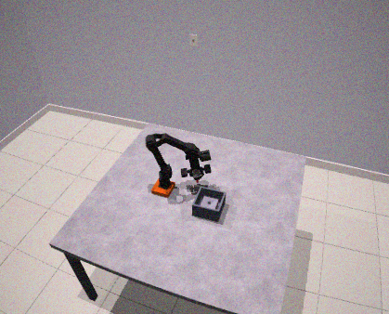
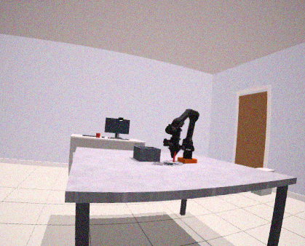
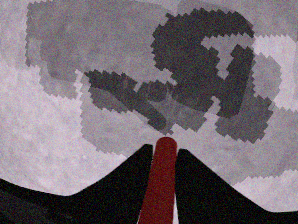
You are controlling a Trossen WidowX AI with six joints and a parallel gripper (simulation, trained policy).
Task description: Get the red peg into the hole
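Right now my gripper tip is 160 mm short of the plate and 150 mm to the left of it. The rest, counted from my gripper tip: dark grey box 160 mm ahead, 150 mm to the right, 20 mm below; red peg 10 mm to the left, 10 mm behind, 10 mm above.
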